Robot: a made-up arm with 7 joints.
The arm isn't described. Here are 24 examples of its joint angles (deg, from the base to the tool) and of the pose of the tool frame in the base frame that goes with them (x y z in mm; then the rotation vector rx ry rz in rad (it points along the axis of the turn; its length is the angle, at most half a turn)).
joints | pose
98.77 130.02 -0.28 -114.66 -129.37 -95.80 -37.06 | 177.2 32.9 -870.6 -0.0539 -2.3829 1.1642
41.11 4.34 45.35 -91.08 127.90 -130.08 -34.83 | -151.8 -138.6 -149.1 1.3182 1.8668 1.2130
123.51 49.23 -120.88 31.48 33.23 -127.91 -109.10 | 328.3 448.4 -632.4 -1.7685 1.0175 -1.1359
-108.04 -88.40 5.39 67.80 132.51 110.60 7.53 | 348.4 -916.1 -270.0 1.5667 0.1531 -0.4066
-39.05 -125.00 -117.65 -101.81 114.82 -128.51 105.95 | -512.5 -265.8 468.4 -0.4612 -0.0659 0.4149
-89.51 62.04 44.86 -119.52 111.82 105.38 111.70 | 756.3 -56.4 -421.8 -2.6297 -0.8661 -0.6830
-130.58 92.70 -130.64 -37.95 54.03 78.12 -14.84 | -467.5 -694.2 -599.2 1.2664 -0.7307 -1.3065
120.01 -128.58 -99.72 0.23 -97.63 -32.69 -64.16 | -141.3 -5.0 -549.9 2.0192 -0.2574 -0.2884
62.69 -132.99 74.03 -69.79 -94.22 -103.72 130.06 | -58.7 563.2 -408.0 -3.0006 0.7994 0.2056
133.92 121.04 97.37 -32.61 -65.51 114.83 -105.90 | 212.8 649.0 -506.4 1.3568 1.5130 2.0998
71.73 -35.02 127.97 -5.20 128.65 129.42 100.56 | -149.9 474.8 363.9 -1.3604 -0.9960 -1.5423
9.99 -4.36 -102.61 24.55 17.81 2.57 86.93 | -475.2 -697.9 -362.6 1.3526 -0.9561 1.8182
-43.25 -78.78 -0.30 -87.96 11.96 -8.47 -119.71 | -336.2 -351.6 -361.6 1.4753 0.4175 0.6590
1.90 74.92 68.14 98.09 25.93 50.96 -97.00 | -364.7 -501.4 -761.5 0.8624 1.8017 0.0174
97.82 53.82 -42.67 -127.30 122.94 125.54 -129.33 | -86.2 832.5 -30.2 0.1210 -0.1461 1.5581
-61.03 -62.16 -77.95 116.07 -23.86 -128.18 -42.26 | -392.2 -421.7 -44.7 2.1289 -0.1521 -2.0099
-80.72 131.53 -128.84 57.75 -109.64 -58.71 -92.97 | 247.4 -303.4 30.6 -0.4025 1.3943 0.4531
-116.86 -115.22 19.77 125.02 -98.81 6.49 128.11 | -215.7 -550.2 -35.4 0.6144 0.5341 1.8042
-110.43 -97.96 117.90 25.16 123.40 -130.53 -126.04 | -221.2 -445.7 323.4 -0.7085 -0.1738 2.1786
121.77 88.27 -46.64 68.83 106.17 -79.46 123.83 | 446.0 11.8 -151.3 0.4950 0.5089 1.9203
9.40 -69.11 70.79 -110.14 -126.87 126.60 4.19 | -314.3 548.0 250.9 -1.0811 -1.8297 -1.6033
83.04 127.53 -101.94 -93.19 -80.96 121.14 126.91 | 69.9 99.5 -234.7 0.8951 -0.9360 -0.8952
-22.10 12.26 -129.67 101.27 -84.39 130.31 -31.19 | -98.1 126.8 -712.8 -0.9031 1.5296 0.9318
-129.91 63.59 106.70 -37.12 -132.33 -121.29 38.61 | 204.3 -311.1 -346.7 -0.9413 -1.3642 1.5872
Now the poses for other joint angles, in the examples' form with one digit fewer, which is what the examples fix.
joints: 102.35 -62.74 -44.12 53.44 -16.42 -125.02 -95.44
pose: 329 538 -148 -0.122 2.107 0.414
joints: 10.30 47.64 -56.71 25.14 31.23 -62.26 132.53
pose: -430 -119 -803 -2.506 -0.626 -0.809
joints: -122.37 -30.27 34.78 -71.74 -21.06 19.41 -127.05
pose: 334 -468 -266 0.538 1.911 0.721
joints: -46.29 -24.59 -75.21 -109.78 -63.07 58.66 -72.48
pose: 439 -544 -475 1.436 0.599 0.987
